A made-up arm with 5 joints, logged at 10 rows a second.
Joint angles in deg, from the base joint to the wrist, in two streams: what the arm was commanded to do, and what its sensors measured. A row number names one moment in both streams.
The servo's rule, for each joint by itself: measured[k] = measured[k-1] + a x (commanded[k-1-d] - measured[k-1]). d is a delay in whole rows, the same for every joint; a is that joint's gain. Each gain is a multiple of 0.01, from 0.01 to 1. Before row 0 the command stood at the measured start. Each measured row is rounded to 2 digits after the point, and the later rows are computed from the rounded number. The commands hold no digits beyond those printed.
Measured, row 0:
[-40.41 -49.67 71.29 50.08 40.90]
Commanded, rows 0 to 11:
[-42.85 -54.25 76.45 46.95 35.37]
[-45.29 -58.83 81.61 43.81 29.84]
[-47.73 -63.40 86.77 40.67 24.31]
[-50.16 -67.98 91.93 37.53 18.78]
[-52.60 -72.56 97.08 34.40 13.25]
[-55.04 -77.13 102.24 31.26 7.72]
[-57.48 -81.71 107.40 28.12 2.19]
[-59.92 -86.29 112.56 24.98 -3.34]
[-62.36 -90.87 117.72 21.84 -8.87]
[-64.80 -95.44 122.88 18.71 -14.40]
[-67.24 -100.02 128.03 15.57 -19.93]
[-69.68 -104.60 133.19 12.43 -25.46]
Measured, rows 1 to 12:
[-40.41 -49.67 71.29 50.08 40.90]
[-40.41 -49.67 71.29 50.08 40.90]
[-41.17 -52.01 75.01 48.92 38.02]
[-42.45 -55.49 79.76 47.03 33.77]
[-44.09 -59.52 84.81 44.68 28.85]
[-45.97 -63.83 89.94 42.03 23.61]
[-48.03 -68.28 95.08 39.21 18.22]
[-50.20 -72.79 100.24 36.27 12.76]
[-52.46 -77.34 105.40 33.25 7.26]
[-54.77 -81.90 110.56 30.19 1.75]
[-57.12 -86.47 115.72 27.10 -3.77]
[-59.50 -91.04 120.88 24.00 -9.30]
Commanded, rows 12 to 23:
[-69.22 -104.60 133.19 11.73 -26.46]
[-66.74 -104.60 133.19 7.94 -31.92]
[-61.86 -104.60 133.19 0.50 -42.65]
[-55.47 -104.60 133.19 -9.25 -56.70]
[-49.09 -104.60 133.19 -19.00 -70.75]
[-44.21 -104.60 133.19 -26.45 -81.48]
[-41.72 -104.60 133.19 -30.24 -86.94]
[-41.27 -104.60 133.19 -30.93 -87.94]
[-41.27 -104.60 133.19 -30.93 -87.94]
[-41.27 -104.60 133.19 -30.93 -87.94]
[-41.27 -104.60 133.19 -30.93 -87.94]
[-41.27 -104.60 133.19 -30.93 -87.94]
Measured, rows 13 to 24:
[-61.90 -95.62 126.03 20.88 -14.83]
[-64.31 -100.20 131.19 17.75 -20.36]
[-65.83 -102.44 132.63 15.52 -23.53]
[-66.11 -103.54 133.03 12.72 -27.89]
[-64.79 -104.08 133.15 8.20 -35.57]
[-61.90 -104.35 133.18 1.74 -46.56]
[-57.93 -104.48 133.19 -5.93 -59.14]
[-53.68 -104.54 133.19 -13.52 -70.76]
[-49.97 -104.57 133.19 -19.71 -79.17]
[-47.27 -104.59 133.19 -23.86 -83.73]
[-45.41 -104.60 133.19 -26.48 -85.92]
[-44.13 -104.60 133.19 -28.13 -86.97]

